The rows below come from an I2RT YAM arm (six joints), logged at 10 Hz.
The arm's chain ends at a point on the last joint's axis. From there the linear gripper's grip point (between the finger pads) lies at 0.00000 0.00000 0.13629 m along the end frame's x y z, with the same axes.
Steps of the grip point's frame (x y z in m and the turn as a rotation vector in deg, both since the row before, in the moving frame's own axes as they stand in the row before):
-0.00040, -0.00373, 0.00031, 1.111, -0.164, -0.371
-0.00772, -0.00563, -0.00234, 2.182, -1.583, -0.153
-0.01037, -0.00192, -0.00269, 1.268, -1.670, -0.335
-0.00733, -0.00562, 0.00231, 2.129, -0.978, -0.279
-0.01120, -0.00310, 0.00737, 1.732, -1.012, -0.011
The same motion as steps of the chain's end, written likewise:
0.00000, -0.00109, 0.00034, 1.111, -0.164, -0.371
-0.00395, -0.00045, -0.00219, 2.182, -1.583, -0.153
-0.00639, 0.00108, -0.00260, 1.268, -1.670, -0.335
-0.00499, -0.00056, 0.00242, 2.129, -0.978, -0.279
-0.00879, 0.00102, 0.00745, 1.732, -1.012, -0.011

